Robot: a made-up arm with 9 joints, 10 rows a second.
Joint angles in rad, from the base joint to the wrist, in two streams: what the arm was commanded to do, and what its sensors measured. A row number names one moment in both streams.
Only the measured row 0 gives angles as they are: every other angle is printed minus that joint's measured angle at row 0.
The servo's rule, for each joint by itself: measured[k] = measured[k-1] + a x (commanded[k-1-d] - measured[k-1]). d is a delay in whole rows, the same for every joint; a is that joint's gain. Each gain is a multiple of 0.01, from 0.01 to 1. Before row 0 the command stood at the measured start. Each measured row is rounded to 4 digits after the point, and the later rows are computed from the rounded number. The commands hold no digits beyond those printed.
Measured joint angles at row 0:
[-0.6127 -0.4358 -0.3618 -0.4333 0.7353 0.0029 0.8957 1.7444 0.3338]
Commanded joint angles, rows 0 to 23:
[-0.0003 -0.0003 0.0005 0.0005 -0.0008 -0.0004 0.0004 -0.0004 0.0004]
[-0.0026 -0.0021 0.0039 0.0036 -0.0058 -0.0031 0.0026 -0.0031 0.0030]
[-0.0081 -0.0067 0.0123 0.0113 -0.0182 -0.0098 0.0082 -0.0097 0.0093]
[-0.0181 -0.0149 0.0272 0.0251 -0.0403 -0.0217 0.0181 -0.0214 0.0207]
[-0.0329 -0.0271 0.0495 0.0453 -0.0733 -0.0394 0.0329 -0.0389 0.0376]
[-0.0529 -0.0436 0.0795 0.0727 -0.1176 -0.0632 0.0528 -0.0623 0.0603]
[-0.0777 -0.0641 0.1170 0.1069 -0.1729 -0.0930 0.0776 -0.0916 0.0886]
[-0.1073 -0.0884 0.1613 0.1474 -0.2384 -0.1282 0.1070 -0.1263 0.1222]
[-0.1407 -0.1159 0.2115 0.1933 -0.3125 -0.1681 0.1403 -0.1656 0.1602]
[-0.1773 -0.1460 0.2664 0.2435 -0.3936 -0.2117 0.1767 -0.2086 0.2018]
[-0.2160 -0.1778 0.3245 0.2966 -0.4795 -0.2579 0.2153 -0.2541 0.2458]
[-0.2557 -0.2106 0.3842 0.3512 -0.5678 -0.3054 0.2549 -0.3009 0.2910]
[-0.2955 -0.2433 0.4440 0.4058 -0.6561 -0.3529 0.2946 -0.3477 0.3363]
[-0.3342 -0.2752 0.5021 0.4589 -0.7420 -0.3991 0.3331 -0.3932 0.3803]
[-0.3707 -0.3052 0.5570 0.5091 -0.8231 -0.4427 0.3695 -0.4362 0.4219]
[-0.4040 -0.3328 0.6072 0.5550 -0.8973 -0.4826 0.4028 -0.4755 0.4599]
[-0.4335 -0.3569 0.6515 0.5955 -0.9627 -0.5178 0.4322 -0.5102 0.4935]
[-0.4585 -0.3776 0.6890 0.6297 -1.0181 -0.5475 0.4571 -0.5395 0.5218]
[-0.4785 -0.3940 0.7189 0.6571 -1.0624 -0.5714 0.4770 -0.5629 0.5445]
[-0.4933 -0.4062 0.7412 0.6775 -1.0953 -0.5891 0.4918 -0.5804 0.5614]
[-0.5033 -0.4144 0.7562 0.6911 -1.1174 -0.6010 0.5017 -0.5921 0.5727]
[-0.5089 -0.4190 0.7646 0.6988 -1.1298 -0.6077 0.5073 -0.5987 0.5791]
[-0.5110 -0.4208 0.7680 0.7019 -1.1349 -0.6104 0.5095 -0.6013 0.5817]
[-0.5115 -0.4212 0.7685 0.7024 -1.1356 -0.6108 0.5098 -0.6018 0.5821]
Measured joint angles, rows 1 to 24:
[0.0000 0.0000 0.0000 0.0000 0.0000 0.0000 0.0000 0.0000 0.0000]
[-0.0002 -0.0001 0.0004 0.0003 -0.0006 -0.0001 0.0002 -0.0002 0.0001]
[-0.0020 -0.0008 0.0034 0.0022 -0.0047 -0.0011 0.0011 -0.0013 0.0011]
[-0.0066 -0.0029 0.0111 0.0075 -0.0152 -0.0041 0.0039 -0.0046 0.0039]
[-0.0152 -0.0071 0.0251 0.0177 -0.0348 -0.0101 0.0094 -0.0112 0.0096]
[-0.0285 -0.0141 0.0463 0.0337 -0.0648 -0.0201 0.0186 -0.0220 0.0191]
[-0.0468 -0.0244 0.0752 0.0563 -0.1060 -0.0348 0.0319 -0.0377 0.0331]
[-0.0700 -0.0383 0.1116 0.0856 -0.1582 -0.0546 0.0497 -0.0587 0.0520]
[-0.0980 -0.0558 0.1548 0.1214 -0.2208 -0.0796 0.0720 -0.0851 0.0759]
[-0.1300 -0.0768 0.2041 0.1631 -0.2923 -0.1097 0.0986 -0.1165 0.1046]
[-0.1655 -0.1010 0.2583 0.2097 -0.3713 -0.1444 0.1291 -0.1524 0.1376]
[-0.2034 -0.1279 0.3159 0.2601 -0.4557 -0.1830 0.1627 -0.1921 0.1744]
[-0.2426 -0.1568 0.3753 0.3129 -0.5431 -0.2246 0.1987 -0.2345 0.2140]
[-0.2823 -0.1871 0.4351 0.3668 -0.6312 -0.2682 0.2361 -0.2786 0.2556]
[-0.3212 -0.2179 0.4934 0.4202 -0.7176 -0.3127 0.2739 -0.3233 0.2980]
[-0.3583 -0.2485 0.5487 0.4718 -0.7999 -0.3569 0.3112 -0.3673 0.3401]
[-0.3926 -0.2780 0.5996 0.5201 -0.8759 -0.3996 0.3469 -0.4095 0.3808]
[-0.4233 -0.3056 0.6448 0.5638 -0.9436 -0.4398 0.3802 -0.4488 0.4191]
[-0.4497 -0.3308 0.6833 0.6020 -1.0017 -0.4764 0.4102 -0.4842 0.4540]
[-0.4713 -0.3529 0.7143 0.6340 -1.0490 -0.5087 0.4363 -0.5149 0.4848]
[-0.4878 -0.3716 0.7377 0.6592 -1.0851 -0.5360 0.4579 -0.5404 0.5108]
[-0.4994 -0.3866 0.7538 0.6777 -1.1103 -0.5581 0.4750 -0.5606 0.5318]
[-0.5065 -0.3979 0.7632 0.6899 -1.1255 -0.5750 0.4876 -0.5755 0.5479]
[-0.5099 -0.4059 0.7674 0.6969 -1.1328 -0.5870 0.4961 -0.5856 0.5594]
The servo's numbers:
d 1
a 0.75 0.35 0.87 0.58 0.78 0.34 0.39 0.39 0.34

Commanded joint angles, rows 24 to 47:
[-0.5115 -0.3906 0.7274 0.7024 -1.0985 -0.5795 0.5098 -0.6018 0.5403]
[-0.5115 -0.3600 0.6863 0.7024 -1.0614 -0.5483 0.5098 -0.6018 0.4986]
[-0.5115 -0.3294 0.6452 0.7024 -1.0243 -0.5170 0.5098 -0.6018 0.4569]
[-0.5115 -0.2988 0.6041 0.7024 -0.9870 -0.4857 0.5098 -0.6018 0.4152]
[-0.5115 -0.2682 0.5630 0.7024 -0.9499 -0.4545 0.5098 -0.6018 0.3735]
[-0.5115 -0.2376 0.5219 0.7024 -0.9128 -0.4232 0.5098 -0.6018 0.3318]
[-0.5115 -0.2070 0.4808 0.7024 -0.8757 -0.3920 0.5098 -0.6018 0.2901]
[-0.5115 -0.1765 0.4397 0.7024 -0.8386 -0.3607 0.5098 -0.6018 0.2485]
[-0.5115 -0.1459 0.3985 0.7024 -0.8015 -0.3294 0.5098 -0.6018 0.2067]
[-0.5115 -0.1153 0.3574 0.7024 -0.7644 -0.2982 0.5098 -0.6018 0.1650]
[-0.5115 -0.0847 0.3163 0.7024 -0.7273 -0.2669 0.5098 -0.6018 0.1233]
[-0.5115 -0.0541 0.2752 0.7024 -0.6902 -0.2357 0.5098 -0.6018 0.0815]
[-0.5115 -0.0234 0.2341 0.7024 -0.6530 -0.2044 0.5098 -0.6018 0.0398]
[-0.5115 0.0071 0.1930 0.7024 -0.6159 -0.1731 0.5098 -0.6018 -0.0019]
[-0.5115 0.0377 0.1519 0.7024 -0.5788 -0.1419 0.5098 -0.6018 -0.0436]
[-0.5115 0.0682 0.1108 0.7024 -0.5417 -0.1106 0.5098 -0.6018 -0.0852]
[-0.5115 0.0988 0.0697 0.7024 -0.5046 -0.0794 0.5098 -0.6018 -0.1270]
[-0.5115 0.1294 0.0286 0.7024 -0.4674 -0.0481 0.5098 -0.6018 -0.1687]
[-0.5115 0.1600 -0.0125 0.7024 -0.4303 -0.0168 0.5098 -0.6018 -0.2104]
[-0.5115 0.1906 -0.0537 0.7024 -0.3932 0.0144 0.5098 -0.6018 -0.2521]
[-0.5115 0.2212 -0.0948 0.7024 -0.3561 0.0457 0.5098 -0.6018 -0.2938]
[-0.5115 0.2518 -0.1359 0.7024 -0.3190 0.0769 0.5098 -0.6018 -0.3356]
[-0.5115 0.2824 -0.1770 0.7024 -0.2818 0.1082 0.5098 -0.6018 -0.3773]
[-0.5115 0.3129 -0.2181 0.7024 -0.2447 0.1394 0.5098 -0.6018 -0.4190]
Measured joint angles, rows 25 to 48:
[-0.5111 -0.4113 0.7684 0.7001 -1.1350 -0.5951 0.5014 -0.5919 0.5671]
[-0.5114 -0.4041 0.7327 0.7014 -1.1065 -0.5898 0.5047 -0.5958 0.5580]
[-0.5115 -0.3887 0.6923 0.7020 -1.0713 -0.5757 0.5067 -0.5981 0.5378]
[-0.5115 -0.3679 0.6513 0.7022 -1.0346 -0.5557 0.5079 -0.5995 0.5103]
[-0.5115 -0.3437 0.6102 0.7023 -0.9975 -0.5319 0.5086 -0.6004 0.4780]
[-0.5115 -0.3173 0.5691 0.7024 -0.9604 -0.5056 0.5091 -0.6009 0.4425]
[-0.5115 -0.2894 0.5280 0.7024 -0.9233 -0.4776 0.5094 -0.6013 0.4049]
[-0.5115 -0.2606 0.4869 0.7024 -0.8862 -0.4485 0.5096 -0.6015 0.3659]
[-0.5115 -0.2312 0.4458 0.7024 -0.8491 -0.4186 0.5097 -0.6016 0.3260]
[-0.5115 -0.2013 0.4046 0.7024 -0.8120 -0.3883 0.5097 -0.6017 0.2854]
[-0.5115 -0.1712 0.3635 0.7024 -0.7749 -0.3577 0.5097 -0.6017 0.2445]
[-0.5115 -0.1409 0.3224 0.7024 -0.7378 -0.3268 0.5097 -0.6017 0.2033]
[-0.5115 -0.1105 0.2813 0.7024 -0.7007 -0.2958 0.5097 -0.6017 0.1619]
[-0.5115 -0.0800 0.2402 0.7024 -0.6635 -0.2647 0.5097 -0.6017 0.1204]
[-0.5115 -0.0495 0.1991 0.7024 -0.6264 -0.2336 0.5097 -0.6017 0.0788]
[-0.5115 -0.0190 0.1580 0.7024 -0.5893 -0.2024 0.5097 -0.6017 0.0372]
[-0.5115 0.0115 0.1169 0.7024 -0.5522 -0.1712 0.5097 -0.6017 -0.0044]
[-0.5115 0.0421 0.0758 0.7024 -0.5151 -0.1400 0.5097 -0.6017 -0.0461]
[-0.5115 0.0727 0.0347 0.7024 -0.4779 -0.1088 0.5097 -0.6017 -0.0878]
[-0.5115 0.1033 -0.0064 0.7024 -0.4408 -0.0775 0.5097 -0.6017 -0.1295]
[-0.5115 0.1339 -0.0476 0.7024 -0.4037 -0.0463 0.5097 -0.6017 -0.1712]
[-0.5115 0.1645 -0.0887 0.7024 -0.3666 -0.0150 0.5097 -0.6017 -0.2129]
[-0.5115 0.1951 -0.1298 0.7024 -0.3295 0.0162 0.5097 -0.6017 -0.2546]
[-0.5115 0.2257 -0.1709 0.7024 -0.2923 0.0475 0.5097 -0.6017 -0.2963]

